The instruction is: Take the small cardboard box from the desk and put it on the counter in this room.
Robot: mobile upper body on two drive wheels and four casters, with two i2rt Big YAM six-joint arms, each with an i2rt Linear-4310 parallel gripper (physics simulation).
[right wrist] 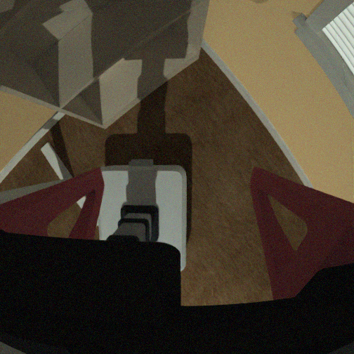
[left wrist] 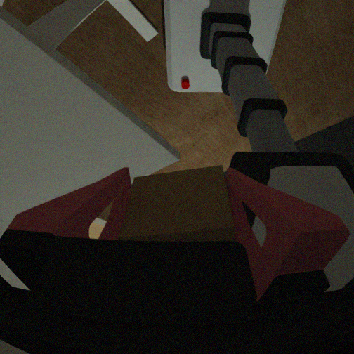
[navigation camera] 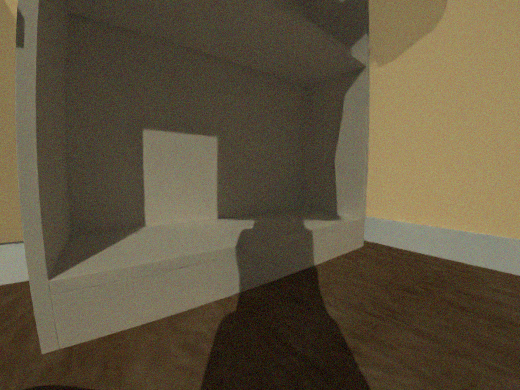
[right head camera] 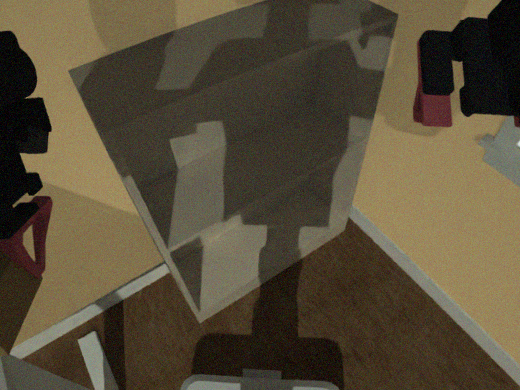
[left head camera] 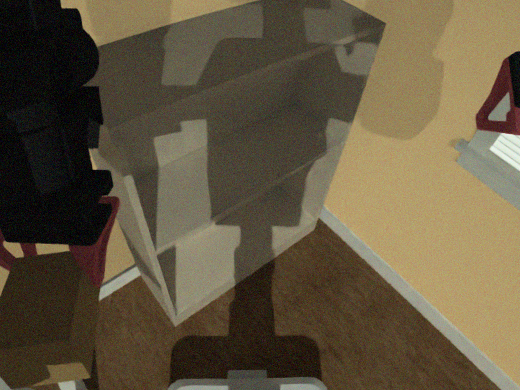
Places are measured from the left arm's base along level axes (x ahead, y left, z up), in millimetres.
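Where they show: left gripper, between the fingertips: (right head camera: 15, 271) (left head camera: 67, 282); right gripper, between the fingertips: (right head camera: 466, 116) (left head camera: 516, 126).
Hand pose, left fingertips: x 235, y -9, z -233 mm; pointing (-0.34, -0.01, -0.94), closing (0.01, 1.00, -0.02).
Observation:
After its pixels a point has its place.
The small brown cardboard box (left head camera: 42, 305) @[x 191, y -22, z -177 mm] (right head camera: 15, 300) @[x 196, y -46, z -207 mm] (left wrist: 177, 205) is held between the dark red fingers of my left gripper (left head camera: 51, 275) @[x 235, y -9, z -233 mm] (left wrist: 177, 175), at the lower left of the left head view. The right finger of that pair shows beside the box in the right head view. My right gripper (right head camera: 475, 122) @[x 357, y -448, z -128 mm] (right wrist: 176, 175) is wide open with nothing between its fingers. A pale grey top (left wrist: 75, 120), which looks like the desk, lies below the box in the left wrist view. I cannot make out a counter for certain.
A grey-white shelf unit (left head camera: 185, 60) @[x 796, y -54, z -350 mm] (right head camera: 185, 65) @[x 792, y -60, z -350 mm] (navigation camera: 31, 200) @[x 575, y 48, z -1206 mm] stands close ahead in the room's corner. Yellow walls (left head camera: 415, 200) @[x 861, y -838, z -907 mm] (navigation camera: 440, 150) @[x 961, y -760, z -1091 mm] meet the brown floor at a pale baseboard. A window sill (left head camera: 485, 170) @[x 733, y -883, z -593 mm] (right wrist: 320, 55) is at the right. A white leg (right head camera: 95, 360) stands low at left.

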